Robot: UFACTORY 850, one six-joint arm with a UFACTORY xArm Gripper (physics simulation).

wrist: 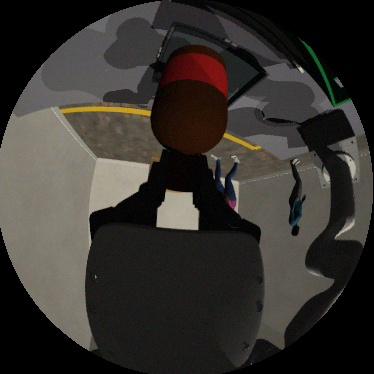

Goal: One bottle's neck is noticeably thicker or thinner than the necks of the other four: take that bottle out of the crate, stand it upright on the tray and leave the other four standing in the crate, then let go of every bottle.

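Observation:
A brown bottle with a red band (190, 107) is in the upper middle of the wrist view, its neck between my fingers and its body pointing away from me. My gripper (181, 162) is shut on its neck. The dark tray (243, 68) shows behind and to the right of the bottle, which hides part of it. I cannot tell whether the bottle's base touches the tray. The crate (325, 80) shows in part at the upper right edge, with a green rim and a dark side. The other four bottles do not show.
The grey table top (75, 65) carries dark shadows. At the right are a black block (327, 131) and a dark curved arm part (342, 192). Beyond the table are a yellow floor line (105, 109), pale walls and two people (227, 184) (296, 207).

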